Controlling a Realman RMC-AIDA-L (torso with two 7-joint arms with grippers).
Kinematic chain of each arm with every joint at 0, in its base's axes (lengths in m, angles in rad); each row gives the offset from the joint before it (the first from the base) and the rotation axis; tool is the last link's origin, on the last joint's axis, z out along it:
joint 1: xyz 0 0 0.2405 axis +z
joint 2: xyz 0 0 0 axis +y
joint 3: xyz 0 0 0.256 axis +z
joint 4: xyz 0 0 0 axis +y
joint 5: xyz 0 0 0.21 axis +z
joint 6: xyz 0 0 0 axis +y
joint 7: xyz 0 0 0.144 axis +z
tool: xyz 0 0 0
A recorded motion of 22 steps. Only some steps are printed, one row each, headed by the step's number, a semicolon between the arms.
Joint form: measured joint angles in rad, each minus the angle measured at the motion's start. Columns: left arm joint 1, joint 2, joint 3, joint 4, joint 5, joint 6, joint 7; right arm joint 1, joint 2, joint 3, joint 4, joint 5, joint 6, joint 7.
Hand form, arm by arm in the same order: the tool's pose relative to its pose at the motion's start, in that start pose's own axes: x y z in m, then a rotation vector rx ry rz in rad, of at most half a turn. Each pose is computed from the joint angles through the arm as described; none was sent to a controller.
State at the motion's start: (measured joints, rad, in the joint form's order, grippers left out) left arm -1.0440 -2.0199 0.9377 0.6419 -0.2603 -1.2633 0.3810; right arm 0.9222 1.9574 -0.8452 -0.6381 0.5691 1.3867 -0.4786
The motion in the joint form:
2: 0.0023 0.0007 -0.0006 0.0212 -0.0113 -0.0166 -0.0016; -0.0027 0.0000 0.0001 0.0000 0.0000 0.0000 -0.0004
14: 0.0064 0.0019 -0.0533 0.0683 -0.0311 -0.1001 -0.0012; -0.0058 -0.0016 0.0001 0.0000 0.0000 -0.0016 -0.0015
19: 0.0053 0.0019 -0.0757 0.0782 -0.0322 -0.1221 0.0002; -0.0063 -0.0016 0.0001 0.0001 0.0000 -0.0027 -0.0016
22: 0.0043 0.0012 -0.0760 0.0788 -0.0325 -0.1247 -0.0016; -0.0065 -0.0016 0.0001 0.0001 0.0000 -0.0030 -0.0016
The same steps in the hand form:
2: 0.0020 0.0011 -0.0039 -0.0098 0.0074 -0.0022; 0.0009 -0.0009 0.0001 0.0003 0.0007 0.0022
14: 0.0009 0.0031 -0.0148 -0.0697 -0.0012 -0.0387; 0.0015 -0.0025 -0.0003 0.0027 -0.0007 0.0042
19: 0.0007 0.0033 -0.0178 -0.0872 -0.0027 -0.0508; 0.0015 -0.0028 -0.0002 0.0033 -0.0015 0.0046
22: 0.0007 0.0040 -0.0179 -0.0890 -0.0042 -0.0516; 0.0015 -0.0028 -0.0002 0.0034 -0.0017 0.0048

